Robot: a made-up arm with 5 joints.
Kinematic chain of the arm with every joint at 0, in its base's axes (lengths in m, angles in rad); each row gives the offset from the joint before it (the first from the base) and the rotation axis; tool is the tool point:
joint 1: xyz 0 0 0.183 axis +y
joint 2: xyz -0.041 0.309 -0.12 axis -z
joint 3: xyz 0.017 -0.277 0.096 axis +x
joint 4: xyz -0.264 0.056 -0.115 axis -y
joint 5: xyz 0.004 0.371 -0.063 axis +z
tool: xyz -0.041 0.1 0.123
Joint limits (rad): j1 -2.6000..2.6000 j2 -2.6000..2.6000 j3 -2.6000..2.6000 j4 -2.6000..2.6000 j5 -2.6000..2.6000
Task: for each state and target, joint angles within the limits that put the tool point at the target. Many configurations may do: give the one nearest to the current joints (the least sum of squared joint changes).
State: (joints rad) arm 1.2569 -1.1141 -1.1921 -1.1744 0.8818
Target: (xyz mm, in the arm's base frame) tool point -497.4 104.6 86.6
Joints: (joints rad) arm 1.0709 -0.7036 -1.1282 -1.2107 0.4688
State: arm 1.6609 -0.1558 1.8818 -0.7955 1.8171
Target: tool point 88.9 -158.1 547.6
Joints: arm 0.9644 -0.0916 2.1438 -0.8287 2.0037
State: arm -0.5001 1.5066 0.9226 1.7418 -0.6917
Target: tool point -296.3 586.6 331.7
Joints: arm -0.8995 1.1781 0.7988 1.1428 -1.2218
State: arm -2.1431 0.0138 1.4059 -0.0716 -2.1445
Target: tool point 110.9 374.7 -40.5
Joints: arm -2.6000 -0.3160 0.4929 0.0823 -2.0219
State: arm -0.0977 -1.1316 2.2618 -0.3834 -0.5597
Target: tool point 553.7 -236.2 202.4
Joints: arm 0.5369 -1.0700 2.6000 -0.2398 -0.3317
